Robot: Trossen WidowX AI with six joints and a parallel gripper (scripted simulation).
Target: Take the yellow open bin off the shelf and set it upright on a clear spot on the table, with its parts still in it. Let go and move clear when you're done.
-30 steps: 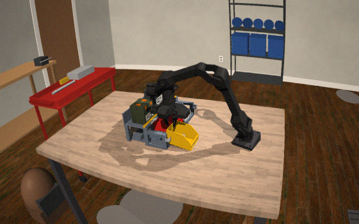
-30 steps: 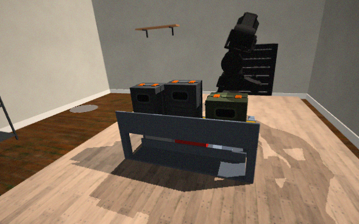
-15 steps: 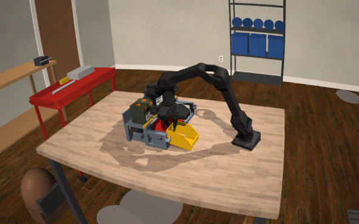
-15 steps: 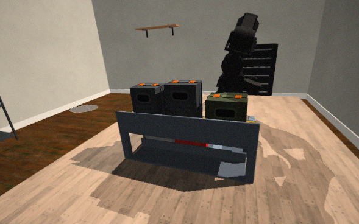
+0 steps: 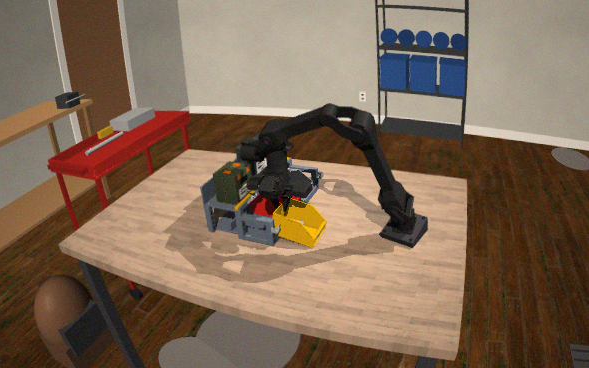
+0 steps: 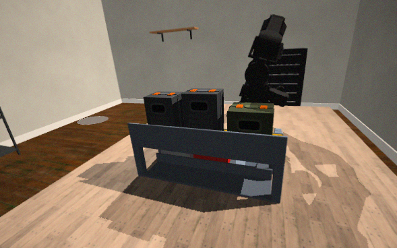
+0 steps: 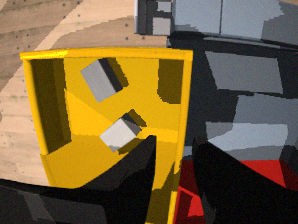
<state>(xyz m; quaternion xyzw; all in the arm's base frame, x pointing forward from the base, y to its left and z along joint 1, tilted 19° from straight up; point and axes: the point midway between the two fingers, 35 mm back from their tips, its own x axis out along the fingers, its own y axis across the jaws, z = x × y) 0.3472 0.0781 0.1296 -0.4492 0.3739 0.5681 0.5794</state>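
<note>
The yellow open bin lies 60 mm behind my hand and 60 mm below it. The rest, counted from my hand: green case (160 mm ahead, 10 mm to the left, 40 mm above); red bin (80 mm ahead, 110 mm to the right, 70 mm below).
</note>
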